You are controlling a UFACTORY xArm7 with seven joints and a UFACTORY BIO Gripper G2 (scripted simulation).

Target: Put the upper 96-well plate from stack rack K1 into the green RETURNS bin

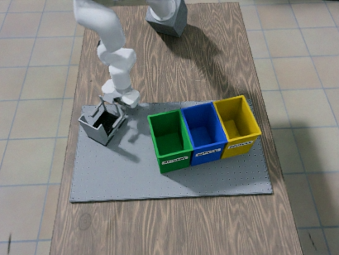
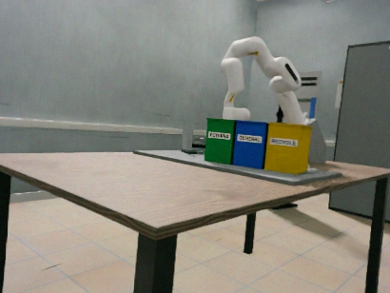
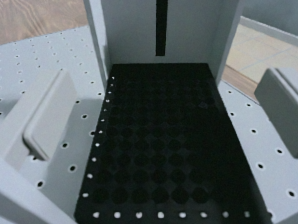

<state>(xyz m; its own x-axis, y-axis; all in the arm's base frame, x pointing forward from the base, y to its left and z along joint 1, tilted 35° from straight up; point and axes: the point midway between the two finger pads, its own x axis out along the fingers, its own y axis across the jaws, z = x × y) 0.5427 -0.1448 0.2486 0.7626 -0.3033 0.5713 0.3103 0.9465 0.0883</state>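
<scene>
Right now the black 96-well plate is 3 cm below my hand, 2 cm ahead of it and 1 cm to the right of it. From my hand the other things lie so: green returns bin: 29 cm to the left, 9 cm ahead, 2 cm above; then yellow bin: 53 cm to the left, 2 cm above; then blue bin: 41 cm to the left, 5 cm ahead, 2 cm above.
</scene>
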